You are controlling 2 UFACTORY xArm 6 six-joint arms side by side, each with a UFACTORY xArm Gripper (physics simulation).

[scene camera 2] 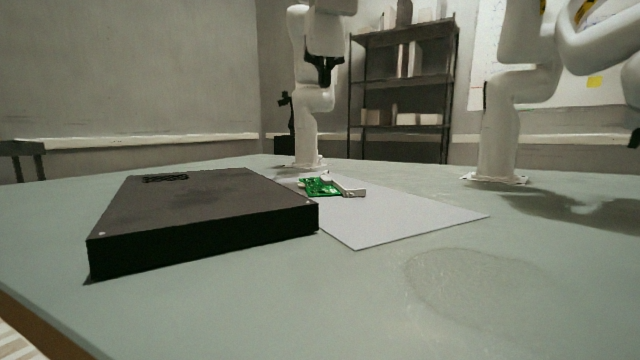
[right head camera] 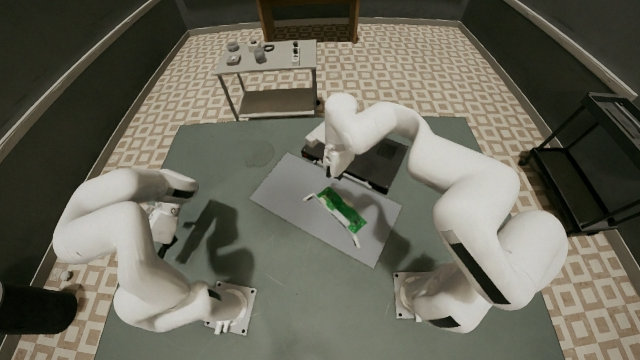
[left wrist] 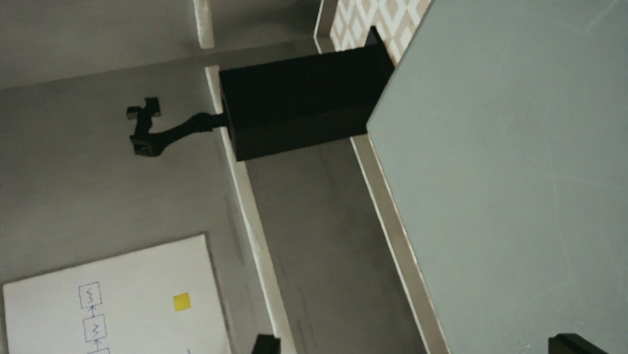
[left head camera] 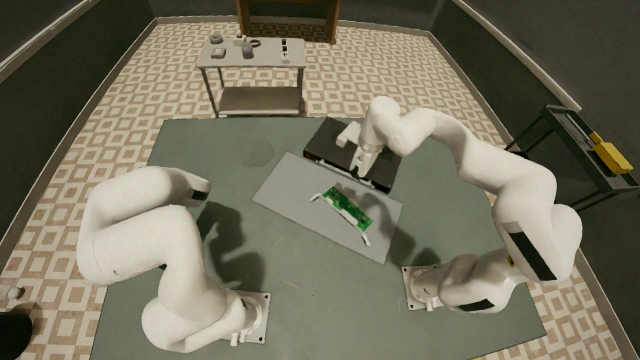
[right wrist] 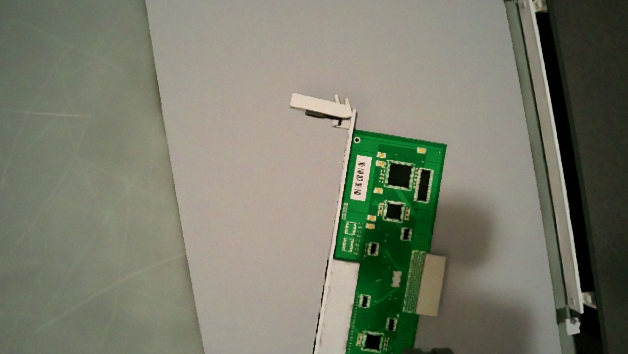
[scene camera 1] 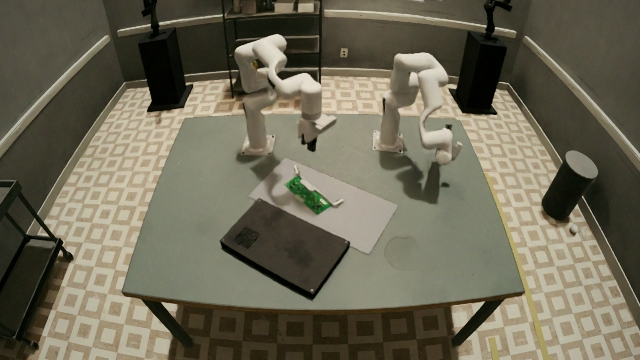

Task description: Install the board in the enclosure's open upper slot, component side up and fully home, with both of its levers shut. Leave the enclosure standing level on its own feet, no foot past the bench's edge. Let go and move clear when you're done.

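Places are measured from the left arm's base along level axes (x ahead, y left, z up), in millimetres.
Pixels of known places: right gripper, between the fingertips: (scene camera 2: 324,88) (right head camera: 337,177) (left head camera: 356,177) (scene camera 1: 311,150); left arm's base, origin of its link: (scene camera 2: 493,177) (right head camera: 230,307) (scene camera 1: 387,141); right arm's base, origin of its link: (scene camera 2: 306,165) (left head camera: 423,286) (scene camera 1: 258,144).
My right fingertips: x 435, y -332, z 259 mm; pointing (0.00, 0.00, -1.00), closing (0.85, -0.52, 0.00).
For each thing: its middle in the pictures, then the offset to it from my right fingertips. "*": a spot on its surface instead. Level surfaces: height alone.
- green board, a spot on its surface: (right wrist: 380,270) (scene camera 2: 317,185) (right head camera: 339,208) (left head camera: 346,207) (scene camera 1: 307,195) * dx +11, dy -18, dz -252 mm
- grey mat, height of its surface: dz -257 mm
- black enclosure, middle of its body: (scene camera 2: 208,197) (scene camera 1: 284,244) (right head camera: 354,152) (left head camera: 355,153) dx +301, dy -61, dz -234 mm
- bench, height of its surface: dz -258 mm
The green board (left head camera: 347,206) (right head camera: 340,205) (scene camera 1: 307,194) (scene camera 2: 320,187) (right wrist: 380,270) lies component side up on the grey mat (left head camera: 280,185) (scene camera 1: 370,220) (right wrist: 240,150). Its two white levers (left head camera: 316,197) (left head camera: 366,239) stand swung out from its front strip. The black enclosure (left head camera: 322,135) (right head camera: 385,160) (scene camera 1: 285,250) (scene camera 2: 200,205) (right wrist: 600,150) stands flat, its front towards the board; a dark gap shows beside a silver strip. My right gripper (left head camera: 356,172) (right head camera: 330,174) (scene camera 1: 311,146) (scene camera 2: 325,82) is shut and empty, raised above the mat. My left gripper (right head camera: 165,247) (left wrist: 420,345) is open and empty, away from the board.
The bench (left head camera: 300,300) (scene camera 1: 175,250) carries both arm bases. The enclosure stands near the bench edge opposite the arms. A side table (left head camera: 295,60) with small items stands beyond that edge. A black cart (right head camera: 565,150) stands off to the right in the right head view.
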